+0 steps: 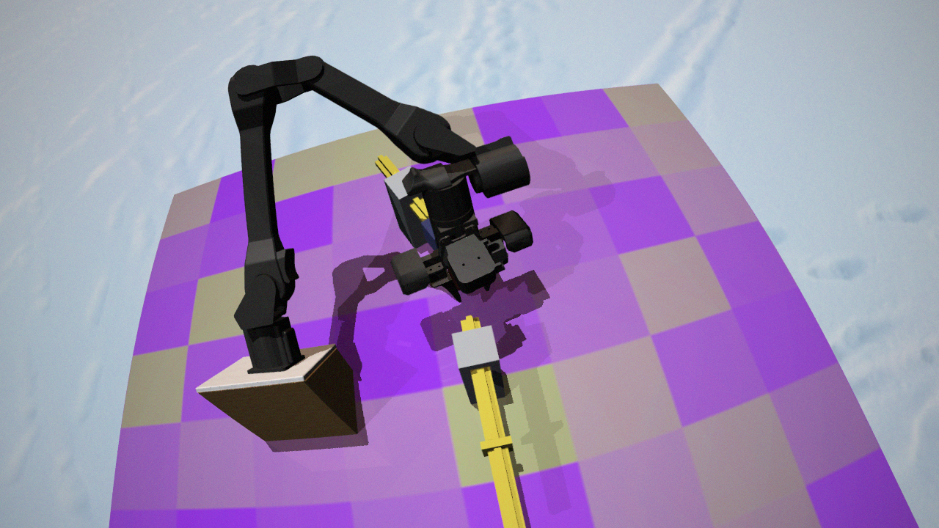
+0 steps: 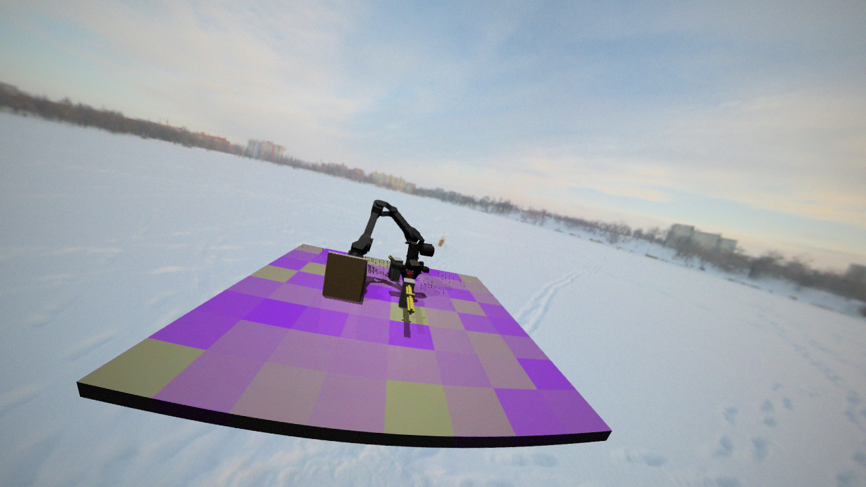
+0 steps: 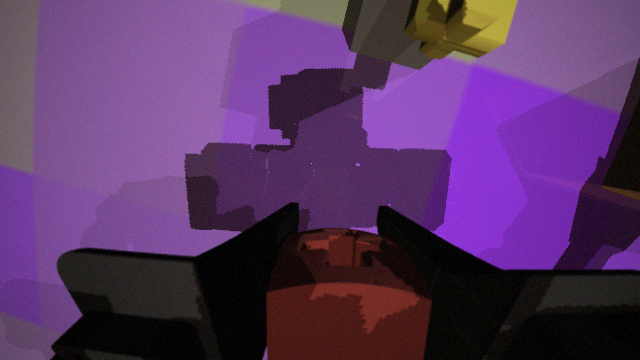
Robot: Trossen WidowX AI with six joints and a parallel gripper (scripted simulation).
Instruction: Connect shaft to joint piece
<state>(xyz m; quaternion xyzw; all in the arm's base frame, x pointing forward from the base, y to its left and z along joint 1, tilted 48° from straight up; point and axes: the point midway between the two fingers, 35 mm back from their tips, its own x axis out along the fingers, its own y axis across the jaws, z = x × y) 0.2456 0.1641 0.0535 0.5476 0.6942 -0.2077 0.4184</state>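
My gripper tip is now 4 cm below the red square joint piece, 2 cm to the right of it and 1 cm past it.
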